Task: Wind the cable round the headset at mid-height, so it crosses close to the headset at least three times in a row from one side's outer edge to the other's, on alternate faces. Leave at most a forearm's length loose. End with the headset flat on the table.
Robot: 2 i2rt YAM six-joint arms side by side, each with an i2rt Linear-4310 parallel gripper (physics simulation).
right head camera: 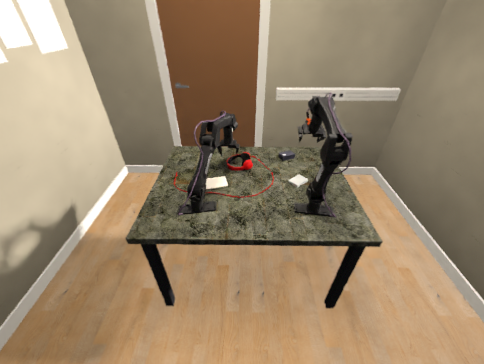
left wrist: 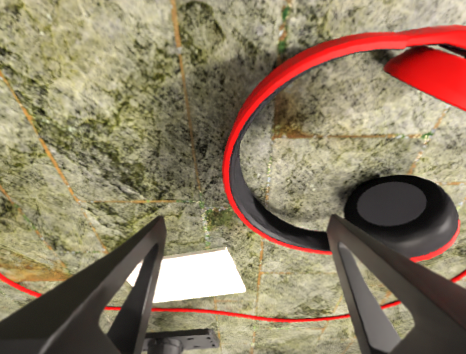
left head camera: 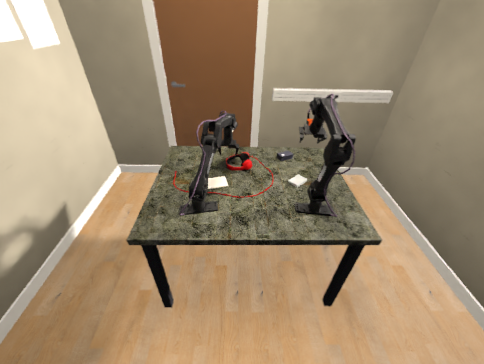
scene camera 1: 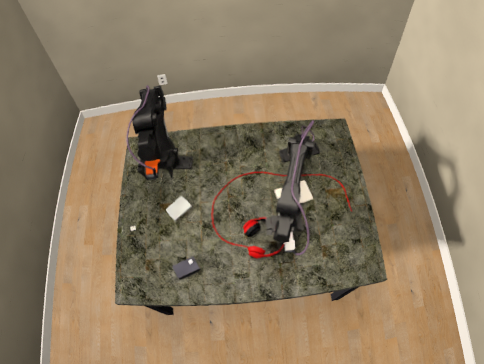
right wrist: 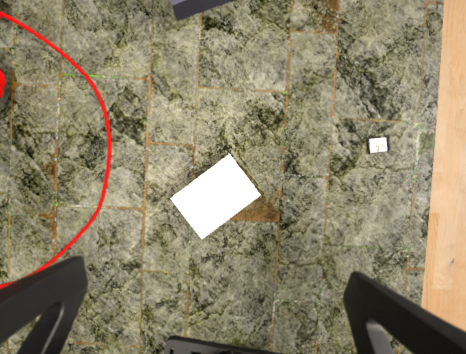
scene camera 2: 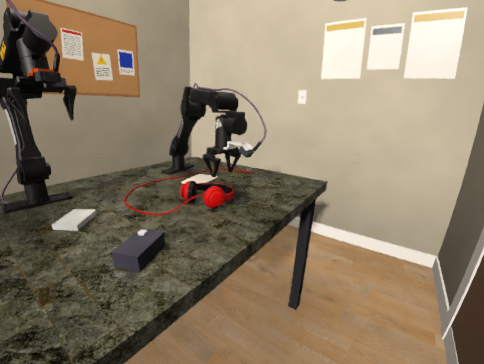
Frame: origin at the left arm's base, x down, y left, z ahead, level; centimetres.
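Seen in the pictures: left gripper, fingertip midpoint: [right head camera: 228, 155] [left wrist: 246, 222] [left head camera: 228, 155] [scene camera 2: 222, 174]; right gripper, fingertip midpoint: [right head camera: 308, 141] [left head camera: 308, 142] [scene camera 1: 160, 178] [right wrist: 219, 277] [scene camera 2: 51, 121]; left arm's base, origin of the base link: [right head camera: 197, 208] [left wrist: 167, 338] [left head camera: 199, 208] [scene camera 2: 178, 169]; right arm's base, origin of the base link: [right head camera: 313, 210] [left head camera: 313, 209] [scene camera 2: 39, 202].
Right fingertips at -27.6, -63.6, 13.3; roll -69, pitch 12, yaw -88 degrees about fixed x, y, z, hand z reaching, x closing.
Offsets run from my right fingertips to a thing's middle, as dx, dy, dz.
The red and black headset @(+24.7, +34.6, +24.3) [left head camera: 247, 164] [right head camera: 247, 164] [scene camera 1: 256, 252] [scene camera 2: 214, 197] [left wrist: 300, 61] lies on the table. Its red cable [left head camera: 273, 177] [right head camera: 273, 177] [scene camera 1: 212, 210] [scene camera 2: 125, 200] [left wrist: 280, 319] [right wrist: 109, 145] runs from one ear cup in a wide loose loop past the left arm's base; no turn lies round the headset. My left gripper [left head camera: 228, 152] [right head camera: 228, 152] [scene camera 2: 223, 173] [left wrist: 246, 222] is open and empty, low over the headband side. In scene camera 1 its fingers are hidden. My right gripper [left head camera: 312, 140] [right wrist: 219, 277] is open and empty, high above the table.
A cream pad @(+27.3, +52.9, +7.7) [left head camera: 218, 182] [scene camera 1: 306, 192] [left wrist: 200, 277] lies beside the left arm. A white box @(+26.8, +1.4, +0.2) [left head camera: 297, 180] [scene camera 1: 178, 208] [scene camera 2: 75, 220] [right wrist: 215, 195], a dark box @(+25.5, -0.7, +28.9) [left head camera: 285, 156] [scene camera 1: 186, 268] [scene camera 2: 138, 252] and a tiny white block @(+27.5, -22.3, +4.3) [scene camera 1: 133, 228] [right wrist: 378, 145] also lie on the table.
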